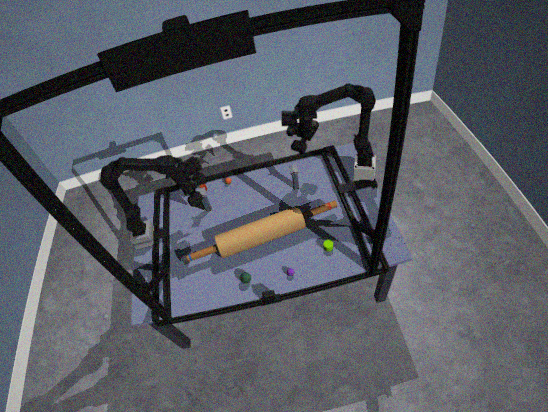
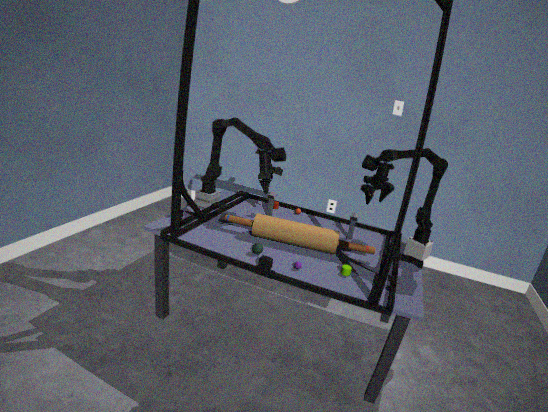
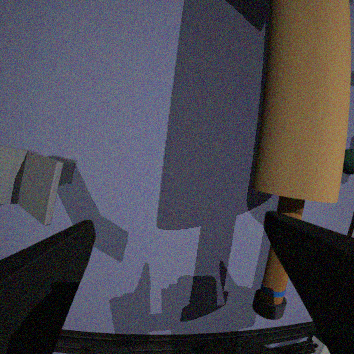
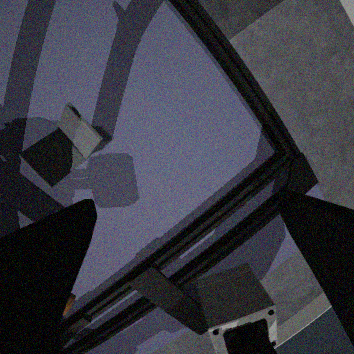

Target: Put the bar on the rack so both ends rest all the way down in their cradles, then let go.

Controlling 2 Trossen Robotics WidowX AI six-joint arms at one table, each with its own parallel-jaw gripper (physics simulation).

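Pixels of known places: left gripper, fingertip midpoint: (image 1: 201, 204) (image 2: 266, 193) (image 3: 180, 224); right gripper, fingertip midpoint: (image 2: 373, 203) (image 4: 188, 203); left arm's base, link origin: (image 1: 139, 230) (image 2: 208, 191); right arm's base, link origin: (image 1: 365, 161) (image 2: 420, 240) (image 4: 246, 337).
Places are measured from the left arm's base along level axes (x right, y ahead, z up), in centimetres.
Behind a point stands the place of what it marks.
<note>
The bar is a tan rolling pin (image 1: 260, 232) {z 1.6, x 18.3, y 56.9 cm} (image 2: 295, 233) {z -0.4, x 19.8, y 57.6 cm} (image 3: 305, 100) {z 1.1, x 12.7, y 47.4 cm} with brown handles, a blue band at its left end and a red one at its right. It lies on the table in front of the rack, out of the cradles. The rack's grey posts stand behind it: the right post (image 1: 295, 180) {z -1.5, x -8.6, y 77.8 cm} (image 2: 352, 227) {z -1.3, x -8.6, y 78.3 cm} (image 4: 80, 132) {z 4.1, x -11.7, y 78.2 cm} and the left post (image 2: 270, 205) {z -1.4, x -8.2, y 34.0 cm} (image 3: 40, 185) {z 4.2, x -7.4, y 33.8 cm}. My left gripper (image 1: 197, 202) {z 7.2, x 0.2, y 34.0 cm} (image 2: 265, 189) {z 7.2, x 0.2, y 34.0 cm} (image 3: 180, 224) {z 7.2, x 0.2, y 34.0 cm} is open and empty, above the table near the left post. My right gripper (image 2: 376, 196) {z 11.7, x -15.2, y 85.3 cm} (image 4: 188, 203) {z 11.7, x -15.2, y 85.3 cm} is open and empty, high at the back right.
An orange ball (image 1: 228, 180) {z -4.8, x -22.5, y 45.5 cm} (image 2: 298, 211) {z -5.6, x -22.1, y 45.8 cm} and a red cylinder (image 1: 202, 187) {z -4.2, x -21.5, y 31.8 cm} (image 2: 275, 205) {z -5.6, x -21.5, y 32.0 cm} are at the back. A dark green ball (image 1: 245, 277) {z -3.4, x 34.8, y 47.0 cm} (image 2: 257, 248) {z -4.4, x 35.8, y 47.4 cm}, a purple ball (image 1: 290, 272) {z -5.0, x 36.4, y 65.1 cm} (image 2: 297, 265) {z -5.6, x 36.9, y 65.3 cm} and a lime cylinder (image 1: 328, 245) {z -4.7, x 28.5, y 83.2 cm} (image 2: 346, 270) {z -5.3, x 29.7, y 83.7 cm} lie in front. A black frame surrounds the table.
</note>
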